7 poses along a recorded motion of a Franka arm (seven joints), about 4.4 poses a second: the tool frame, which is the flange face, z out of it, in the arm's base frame.
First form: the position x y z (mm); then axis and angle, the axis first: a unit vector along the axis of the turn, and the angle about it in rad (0 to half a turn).
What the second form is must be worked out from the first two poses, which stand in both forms.
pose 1, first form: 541 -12 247 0.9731 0.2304 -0.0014 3.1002
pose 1, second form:
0.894 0.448 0.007 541
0.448 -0.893 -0.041 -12
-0.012 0.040 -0.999 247
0 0 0 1

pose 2, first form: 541 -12 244 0.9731 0.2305 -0.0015 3.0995
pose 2, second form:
0.894 0.448 0.007 541
0.448 -0.893 -0.042 -12
-0.013 0.040 -0.999 244
0 0 0 1

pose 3, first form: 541 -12 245 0.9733 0.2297 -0.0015 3.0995
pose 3, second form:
0.895 0.447 0.007 541
0.447 -0.894 -0.042 -12
-0.013 0.040 -0.999 245
0 0 0 1

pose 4, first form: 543 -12 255 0.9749 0.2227 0.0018 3.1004
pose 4, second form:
0.901 0.434 0.013 543
0.434 -0.900 -0.039 -12
-0.006 0.041 -0.999 255
0 0 0 1

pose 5, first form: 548 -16 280 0.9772 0.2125 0.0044 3.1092
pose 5, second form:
0.910 0.415 0.015 548
0.415 -0.909 -0.030 -16
0.002 0.034 -0.999 280
0 0 0 1

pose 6, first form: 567 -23 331 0.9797 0.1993 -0.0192 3.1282
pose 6, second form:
0.920 0.391 -0.035 567
0.390 -0.920 -0.021 -23
-0.040 0.005 -0.999 331
0 0 0 1

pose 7, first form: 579 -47 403 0.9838 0.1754 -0.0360 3.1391
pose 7, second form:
0.936 0.345 -0.070 579
0.345 -0.938 -0.015 -47
-0.071 -0.010 -0.997 403
0 0 0 1

